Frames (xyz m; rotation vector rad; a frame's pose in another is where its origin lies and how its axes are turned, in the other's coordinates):
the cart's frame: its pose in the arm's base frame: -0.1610 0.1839 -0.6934 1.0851 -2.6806 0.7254
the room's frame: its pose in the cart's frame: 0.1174 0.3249 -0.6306 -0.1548 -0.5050 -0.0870
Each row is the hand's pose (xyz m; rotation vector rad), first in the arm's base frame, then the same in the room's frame.
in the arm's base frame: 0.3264 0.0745 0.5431 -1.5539 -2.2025 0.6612
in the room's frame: -0.1369 -1.1296 -0.5215 0.3249 0.9640 1.9710
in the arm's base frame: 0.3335 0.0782 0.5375 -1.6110 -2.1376 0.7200
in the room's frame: -0.1433 -1.1316 -0.5144 0.3836 1.0012 2.0114
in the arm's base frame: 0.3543 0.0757 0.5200 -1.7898 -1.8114 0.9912
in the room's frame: -0.1512 -1.1453 -0.4921 0.6607 1.2067 2.1377
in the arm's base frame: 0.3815 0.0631 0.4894 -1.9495 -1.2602 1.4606
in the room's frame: -0.1530 -1.1669 -0.4552 1.2327 1.4882 2.1990
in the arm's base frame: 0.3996 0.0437 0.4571 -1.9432 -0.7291 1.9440
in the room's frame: -0.1439 -1.1853 -0.4187 -1.8029 -1.5506 -1.9217
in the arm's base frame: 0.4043 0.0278 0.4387 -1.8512 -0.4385 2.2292
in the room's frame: -0.1315 -1.1943 -0.3993 -2.0116 -1.4435 -1.5746
